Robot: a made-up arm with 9 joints.
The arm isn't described. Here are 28 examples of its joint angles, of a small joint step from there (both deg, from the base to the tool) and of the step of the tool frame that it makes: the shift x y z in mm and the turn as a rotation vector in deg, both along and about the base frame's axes.
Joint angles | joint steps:
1: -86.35 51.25 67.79 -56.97 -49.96 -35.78 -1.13 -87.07 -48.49 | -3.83 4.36 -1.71 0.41 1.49 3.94 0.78 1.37 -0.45
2: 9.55 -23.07 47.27 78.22 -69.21 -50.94 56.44 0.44 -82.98 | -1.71 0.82 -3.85 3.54 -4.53 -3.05 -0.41 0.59 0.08
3: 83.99 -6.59 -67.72 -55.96 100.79 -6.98 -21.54 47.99 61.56 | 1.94 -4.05 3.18 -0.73 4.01 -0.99 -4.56 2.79 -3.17
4: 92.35 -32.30 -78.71 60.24 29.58 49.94 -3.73 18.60 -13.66 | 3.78 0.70 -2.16 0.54 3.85 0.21 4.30 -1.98 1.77
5: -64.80 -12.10 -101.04 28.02 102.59 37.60 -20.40 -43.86 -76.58 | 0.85 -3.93 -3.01 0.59 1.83 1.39 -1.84 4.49 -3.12
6: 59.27 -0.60 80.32 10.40 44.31 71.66 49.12 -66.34 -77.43 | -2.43 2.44 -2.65 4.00 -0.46 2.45 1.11 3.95 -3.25
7: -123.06 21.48 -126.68 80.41 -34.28 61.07 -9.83 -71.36 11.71 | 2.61 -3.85 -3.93 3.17 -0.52 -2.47 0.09 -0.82 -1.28
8: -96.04 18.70 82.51 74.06 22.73 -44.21 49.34 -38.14 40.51 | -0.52 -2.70 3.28 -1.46 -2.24 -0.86 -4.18 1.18 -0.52
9: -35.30 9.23 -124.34 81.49 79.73 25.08 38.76 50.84 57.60 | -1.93 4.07 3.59 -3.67 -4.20 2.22 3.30 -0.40 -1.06
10: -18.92 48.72 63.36 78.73 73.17 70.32 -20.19 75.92 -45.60 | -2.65 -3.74 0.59 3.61 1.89 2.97 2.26 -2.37 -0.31
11: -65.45 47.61 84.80 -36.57 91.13 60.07 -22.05 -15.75 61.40 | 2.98 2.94 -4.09 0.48 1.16 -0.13 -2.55 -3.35 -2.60
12: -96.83 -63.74 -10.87 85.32 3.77 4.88 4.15 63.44 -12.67 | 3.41 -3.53 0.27 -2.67 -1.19 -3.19 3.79 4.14 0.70
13: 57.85 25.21 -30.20 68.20 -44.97 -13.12 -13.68 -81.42 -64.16 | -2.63 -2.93 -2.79 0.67 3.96 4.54 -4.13 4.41 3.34
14: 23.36 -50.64 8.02 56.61 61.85 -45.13 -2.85 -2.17 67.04 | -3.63 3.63 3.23 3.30 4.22 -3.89 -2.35 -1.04 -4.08
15: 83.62 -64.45 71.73 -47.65 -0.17 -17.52 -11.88 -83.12 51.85 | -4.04 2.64 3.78 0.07 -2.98 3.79 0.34 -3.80 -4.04
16: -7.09 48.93 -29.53 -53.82 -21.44 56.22 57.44 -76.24 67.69 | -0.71 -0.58 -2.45 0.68 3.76 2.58 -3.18 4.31 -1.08
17: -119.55 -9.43 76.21 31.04 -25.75 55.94 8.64 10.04 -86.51 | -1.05 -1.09 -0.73 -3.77 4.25 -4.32 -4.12 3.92 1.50
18: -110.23 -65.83 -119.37 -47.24 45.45 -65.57 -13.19 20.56 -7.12 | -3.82 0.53 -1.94 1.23 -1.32 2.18 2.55 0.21 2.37
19: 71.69 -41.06 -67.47 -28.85 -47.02 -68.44 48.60 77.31 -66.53 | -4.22 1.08 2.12 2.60 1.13 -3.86 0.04 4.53 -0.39
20: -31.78 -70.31 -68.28 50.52 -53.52 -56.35 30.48 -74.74 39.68 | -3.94 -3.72 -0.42 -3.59 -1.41 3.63 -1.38 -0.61 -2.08
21: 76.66 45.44 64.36 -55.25 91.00 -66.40 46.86 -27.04 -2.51 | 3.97 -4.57 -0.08 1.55 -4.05 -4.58 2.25 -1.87 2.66
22: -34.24 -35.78 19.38 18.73 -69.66 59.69 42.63 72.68 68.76 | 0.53 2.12 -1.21 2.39 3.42 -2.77 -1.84 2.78 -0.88
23: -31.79 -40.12 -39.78 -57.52 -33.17 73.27 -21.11 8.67 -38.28 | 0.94 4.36 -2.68 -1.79 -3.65 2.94 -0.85 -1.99 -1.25
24: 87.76 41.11 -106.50 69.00 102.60 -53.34 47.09 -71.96 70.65 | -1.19 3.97 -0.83 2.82 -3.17 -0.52 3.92 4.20 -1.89
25: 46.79 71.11 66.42 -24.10 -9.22 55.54 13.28 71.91 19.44 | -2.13 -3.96 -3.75 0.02 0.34 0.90 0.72 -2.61 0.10
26: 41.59 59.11 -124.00 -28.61 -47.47 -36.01 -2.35 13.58 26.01 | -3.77 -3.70 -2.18 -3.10 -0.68 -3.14 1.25 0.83 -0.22
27: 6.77 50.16 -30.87 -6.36 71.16 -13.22 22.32 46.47 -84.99 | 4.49 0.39 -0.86 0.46 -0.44 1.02 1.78 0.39 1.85
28: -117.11 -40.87 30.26 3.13 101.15 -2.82 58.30 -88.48 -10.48 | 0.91 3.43 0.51 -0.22 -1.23 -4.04 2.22 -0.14 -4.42
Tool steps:
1: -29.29 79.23 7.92 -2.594 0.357 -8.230
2: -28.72 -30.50 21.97 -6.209 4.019 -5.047
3: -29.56 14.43 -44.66 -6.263 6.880 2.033
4: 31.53 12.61 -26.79 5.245 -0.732 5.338
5: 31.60 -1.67 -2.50 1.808 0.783 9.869
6: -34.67 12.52 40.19 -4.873 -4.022 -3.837
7: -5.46 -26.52 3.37 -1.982 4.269 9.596
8: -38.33 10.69 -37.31 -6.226 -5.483 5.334
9: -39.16 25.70 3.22 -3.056 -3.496 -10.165
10: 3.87 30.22 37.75 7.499 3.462 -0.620
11: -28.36 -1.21 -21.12 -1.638 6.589 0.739
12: 28.97 -70.40 -9.17 -0.966 -3.008 12.196
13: -39.00 19.92 41.53 -1.263 -8.892 2.865
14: -43.36 1.12 -58.68 8.924 3.215 -5.542
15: 92.97 10.99 -0.80 3.124 1.968 -10.975
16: -19.10 18.21 7.13 1.211 4.721 -3.211
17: -39.71 -10.36 -65.94 -4.901 -11.659 0.781
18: 2.44 8.71 27.78 -4.184 1.142 0.711
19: 85.23 13.64 4.82 0.440 8.366 -12.202
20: 16.75 26.67 -18.83 -5.183 2.996 -1.497
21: -63.78 -9.95 -29.02 -2.913 -3.800 6.895
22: -25.83 14.33 -10.19 4.602 3.756 -6.557
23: -33.24 14.91 -13.18 -3.952 -4.568 1.835
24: -19.13 -22.96 -15.11 1.832 -3.317 -2.252
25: -5.98 -20.09 4.81 -3.878 1.963 -1.301
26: 16.64 -12.31 -18.72 -1.117 0.841 -2.532
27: 22.30 12.02 12.09 -1.293 0.181 2.379
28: 0.65 -15.01 -19.16 -4.283 -0.456 1.690
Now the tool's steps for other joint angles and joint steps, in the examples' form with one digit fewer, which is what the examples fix.
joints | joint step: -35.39 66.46 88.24 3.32 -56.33 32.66 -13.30 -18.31 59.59 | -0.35 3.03 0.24 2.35 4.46 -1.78 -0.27 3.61 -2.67
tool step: -16.9 9.1 -22.8 1.14 -9.03 -0.07
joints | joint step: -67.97 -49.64 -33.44 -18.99 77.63 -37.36 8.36 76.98 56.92 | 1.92 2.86 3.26 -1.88 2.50 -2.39 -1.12 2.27 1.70
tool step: 7.8 4.3 -14.1 8.98 3.94 3.49
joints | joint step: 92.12 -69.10 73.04 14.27 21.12 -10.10 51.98 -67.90 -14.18 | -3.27 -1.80 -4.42 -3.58 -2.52 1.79 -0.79 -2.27 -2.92
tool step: -6.9 54.6 48.8 10.19 -1.07 2.24
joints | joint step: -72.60 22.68 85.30 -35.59 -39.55 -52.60 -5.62 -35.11 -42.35 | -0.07 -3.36 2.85 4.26 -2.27 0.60 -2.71 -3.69 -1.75
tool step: 49.2 -3.7 -37.8 2.35 2.72 4.88
